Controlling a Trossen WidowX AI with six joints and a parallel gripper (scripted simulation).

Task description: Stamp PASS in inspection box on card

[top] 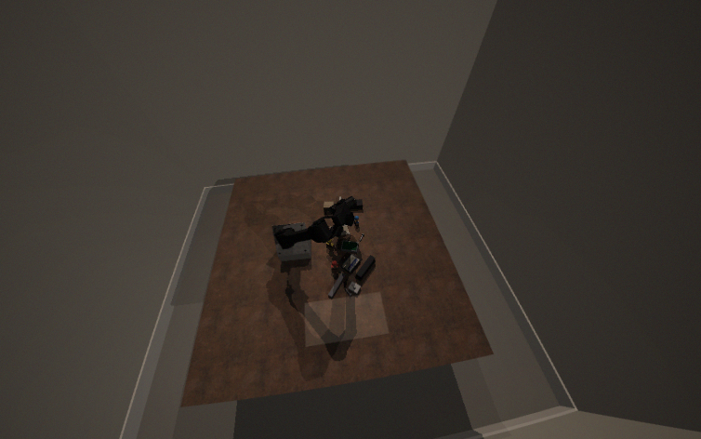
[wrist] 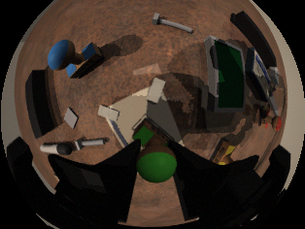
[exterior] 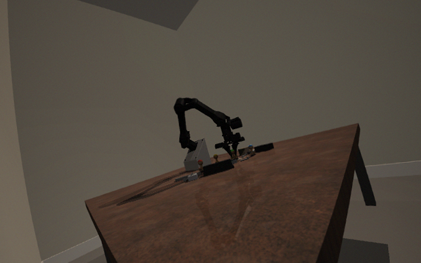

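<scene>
The cream card lies 1 cm to the left of my gripper tip and 3 cm below it. From my gripper tip the other things lie so: blue-knobbed stamp: 11 cm ahead, 4 cm to the left; then yellow-knobbed stamp: 7 cm behind, 8 cm to the right; then green-knobbed stamp: right at my gripper tip.
</scene>
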